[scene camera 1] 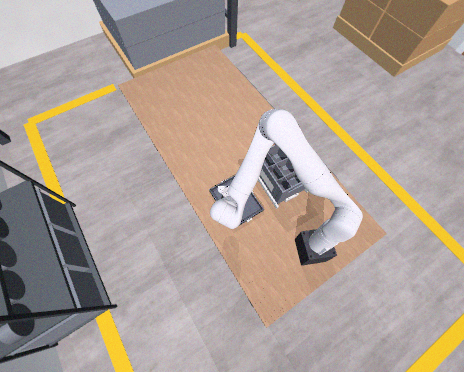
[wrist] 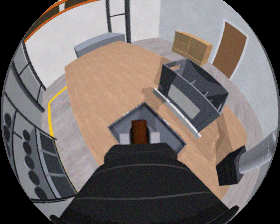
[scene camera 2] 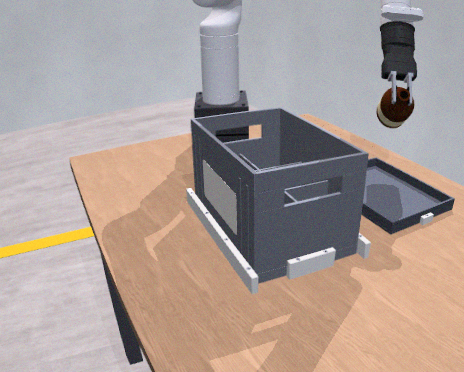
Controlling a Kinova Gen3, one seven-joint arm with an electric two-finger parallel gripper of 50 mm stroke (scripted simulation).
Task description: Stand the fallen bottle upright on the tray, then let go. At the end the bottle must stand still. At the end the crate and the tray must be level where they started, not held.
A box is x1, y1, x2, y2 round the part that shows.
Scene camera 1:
grey divided crate: [259, 143, 304, 203]
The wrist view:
my gripper: [59, 126, 228, 223]
grey divided crate: [158, 58, 229, 131]
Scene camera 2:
my gripper: [381, 23, 416, 105]
grey divided crate: [190, 107, 368, 283]
